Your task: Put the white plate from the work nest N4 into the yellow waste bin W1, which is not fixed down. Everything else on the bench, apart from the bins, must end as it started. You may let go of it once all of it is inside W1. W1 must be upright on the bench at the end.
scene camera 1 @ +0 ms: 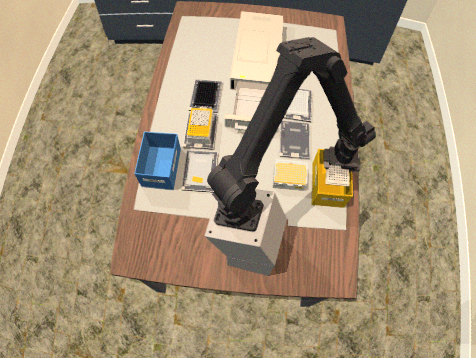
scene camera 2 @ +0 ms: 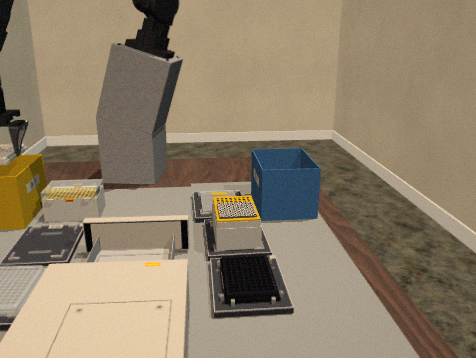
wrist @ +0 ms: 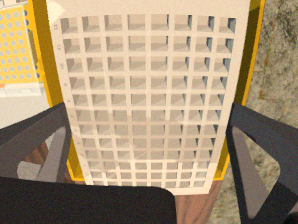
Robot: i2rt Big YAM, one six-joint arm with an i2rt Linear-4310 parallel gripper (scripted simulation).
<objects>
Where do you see a dark nest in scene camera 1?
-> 289, 138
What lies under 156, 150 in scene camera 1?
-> A blue bin.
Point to a blue bin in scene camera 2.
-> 283, 187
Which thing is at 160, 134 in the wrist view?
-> A white plate.
</objects>
